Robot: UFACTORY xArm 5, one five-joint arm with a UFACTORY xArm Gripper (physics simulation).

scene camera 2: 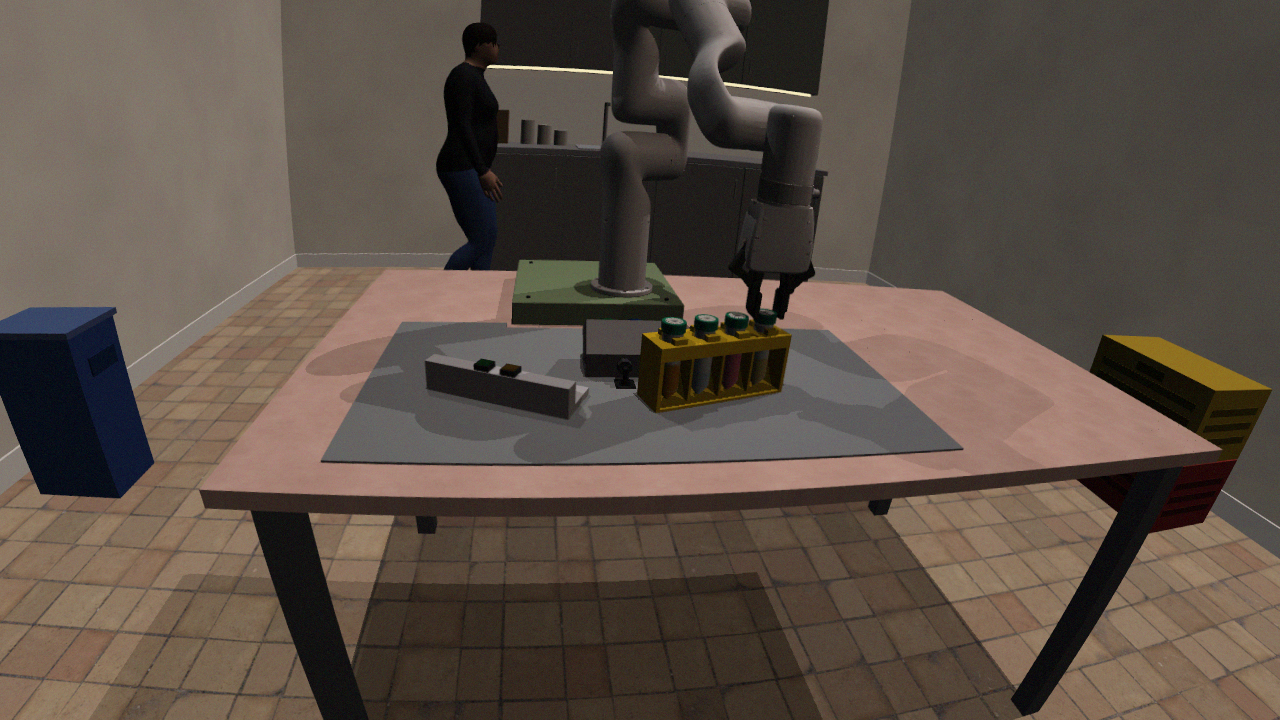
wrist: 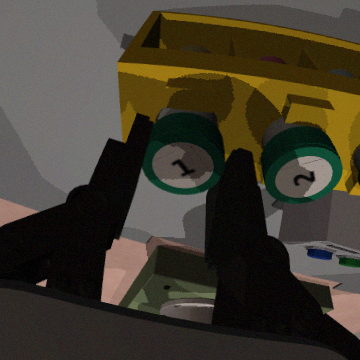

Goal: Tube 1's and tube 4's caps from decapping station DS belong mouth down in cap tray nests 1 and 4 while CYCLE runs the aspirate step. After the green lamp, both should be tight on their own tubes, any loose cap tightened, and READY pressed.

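Seen in the pictures: gripper, fingertip midpoint: (scene camera 2: 765, 316) (wrist: 182, 157); arm's base, link origin: (scene camera 2: 621, 288) (wrist: 197, 310).
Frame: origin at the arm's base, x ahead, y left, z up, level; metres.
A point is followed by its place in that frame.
My gripper (scene camera 2: 768, 313) {x 0.365, y 0.173, z 0.075 m} (wrist: 182, 157) {x 0.365, y 0.173, z 0.075 m} is shut on tube 1's cap, at the right end of the rack in the scene view. This green-rimmed cap (scene camera 2: 765, 318) {x 0.382, y 0.167, z 0.076 m} (wrist: 183, 168) {x 0.365, y 0.172, z 0.081 m}, marked 1, sits at the mouth of its tube in the yellow rack (scene camera 2: 650, 374) {x 0.429, y -0.004, z 0.005 m} (wrist: 131, 92) {x 0.373, y 0.203, z 0.053 m}. The cap marked 2 (scene camera 2: 736, 319) {x 0.398, y 0.118, z 0.079 m} (wrist: 304, 175) {x 0.383, y 0.124, z 0.079 m} is beside it, clear of the fingers. Two more green caps top the other tubes; the leftmost cap (scene camera 2: 673, 325) {x 0.430, y 0.020, z 0.078 m} is at the far end. Whether cap 1 is tight cannot be told.
A dark grey box (scene camera 2: 613, 344) {x 0.330, y -0.046, z 0.009 m} stands behind the rack, with a blue button (wrist: 320, 254) {x 0.277, y -0.001, z 0.030 m} and a green button (wrist: 350, 261) {x 0.278, y -0.045, z 0.029 m}. A small black post (scene camera 2: 624, 374) {x 0.364, y -0.031, z -0.025 m} stands left of the rack. A long pale block (scene camera 2: 501, 390) {x 0.435, y -0.207, z -0.019 m} with two small dark pieces on top lies further left.
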